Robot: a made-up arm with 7 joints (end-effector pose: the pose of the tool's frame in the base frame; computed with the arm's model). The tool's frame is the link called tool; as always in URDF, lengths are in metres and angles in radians.
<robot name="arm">
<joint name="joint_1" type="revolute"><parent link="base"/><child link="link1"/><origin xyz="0 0 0.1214" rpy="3.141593 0 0"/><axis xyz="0 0 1"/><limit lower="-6.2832" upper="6.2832"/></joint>
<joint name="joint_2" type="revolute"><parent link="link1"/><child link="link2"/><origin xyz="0 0.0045 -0.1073" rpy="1.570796 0 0"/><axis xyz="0 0 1"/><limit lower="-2.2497" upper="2.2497"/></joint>
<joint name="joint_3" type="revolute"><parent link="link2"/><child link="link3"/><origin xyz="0 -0.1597 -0.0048" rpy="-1.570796 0 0"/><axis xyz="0 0 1"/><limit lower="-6.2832" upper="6.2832"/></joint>
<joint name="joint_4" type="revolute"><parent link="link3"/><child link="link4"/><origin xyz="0 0.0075 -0.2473" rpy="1.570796 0 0"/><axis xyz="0 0 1"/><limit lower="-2.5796" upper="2.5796"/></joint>
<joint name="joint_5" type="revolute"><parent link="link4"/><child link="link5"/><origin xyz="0 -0.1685 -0.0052" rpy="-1.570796 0 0"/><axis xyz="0 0 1"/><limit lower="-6.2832" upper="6.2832"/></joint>
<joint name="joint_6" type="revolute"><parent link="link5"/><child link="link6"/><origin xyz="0 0.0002 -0.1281" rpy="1.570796 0 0"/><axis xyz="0 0 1"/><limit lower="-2.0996" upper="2.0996"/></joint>
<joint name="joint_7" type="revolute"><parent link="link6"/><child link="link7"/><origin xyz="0 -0.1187 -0.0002" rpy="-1.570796 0 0"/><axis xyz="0 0 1"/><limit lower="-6.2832" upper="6.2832"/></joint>
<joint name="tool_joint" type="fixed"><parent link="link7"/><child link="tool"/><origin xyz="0 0 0" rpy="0 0 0"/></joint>
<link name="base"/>
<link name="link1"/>
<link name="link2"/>
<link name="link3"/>
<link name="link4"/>
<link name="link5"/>
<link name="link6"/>
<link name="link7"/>
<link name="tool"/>
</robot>
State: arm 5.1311 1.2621 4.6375 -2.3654 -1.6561 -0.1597 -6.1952
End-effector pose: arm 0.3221 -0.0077 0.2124 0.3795 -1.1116 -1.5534
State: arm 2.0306 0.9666 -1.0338 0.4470 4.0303 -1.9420 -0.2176
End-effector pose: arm -0.1850 -0.5739 0.4304 -0.0460 0.0249 -1.8589
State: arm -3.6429 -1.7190 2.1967 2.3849 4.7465 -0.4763 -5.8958
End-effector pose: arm -0.0213 0.2102 -0.0027 0.3534 -0.8294 2.8702
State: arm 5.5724 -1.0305 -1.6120 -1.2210 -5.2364 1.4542 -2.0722
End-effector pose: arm -0.1403 -0.4848 0.6292 -3.0487 -0.0271 -2.2112
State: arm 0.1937 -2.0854 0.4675 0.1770 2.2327 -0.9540 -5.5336
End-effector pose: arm -0.7141 0.1325 -0.0231 2.7345 1.0229 2.1241
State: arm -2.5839 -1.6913 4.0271 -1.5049 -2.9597 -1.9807 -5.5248
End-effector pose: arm 0.5581 -0.1405 0.3414 -1.3004 0.1339 0.5542
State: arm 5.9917 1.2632 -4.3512 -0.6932 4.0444 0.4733 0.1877
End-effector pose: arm 0.6015 0.4357 0.3172 -0.0676 1.1240 -2.1846
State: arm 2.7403 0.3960 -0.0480 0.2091 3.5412 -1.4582 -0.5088
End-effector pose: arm -0.4146 -0.1115 0.7962 0.5198 -1.0458 2.5689
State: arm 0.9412 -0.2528 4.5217 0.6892 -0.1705 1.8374 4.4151
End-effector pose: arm 0.0839 0.2937 0.7378 -0.5558 -0.0242 2.2704
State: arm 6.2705 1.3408 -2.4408 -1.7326 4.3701 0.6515 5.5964
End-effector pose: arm 0.3743 -0.2931 0.0521 1.2448 -0.5319 3.0358
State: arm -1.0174 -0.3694 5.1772 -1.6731 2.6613 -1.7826 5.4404
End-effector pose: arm 0.0345 -0.4040 0.6189 -2.4706 -0.4706 -0.4826
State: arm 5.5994 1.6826 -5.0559 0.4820 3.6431 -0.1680 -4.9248
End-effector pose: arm 0.7192 0.3128 0.0944 0.3217 1.3464 -2.7633
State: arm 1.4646 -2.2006 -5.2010 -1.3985 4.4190 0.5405 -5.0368
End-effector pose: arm 0.3292 0.3216 -0.1585 -1.5919 -0.0334 1.6936
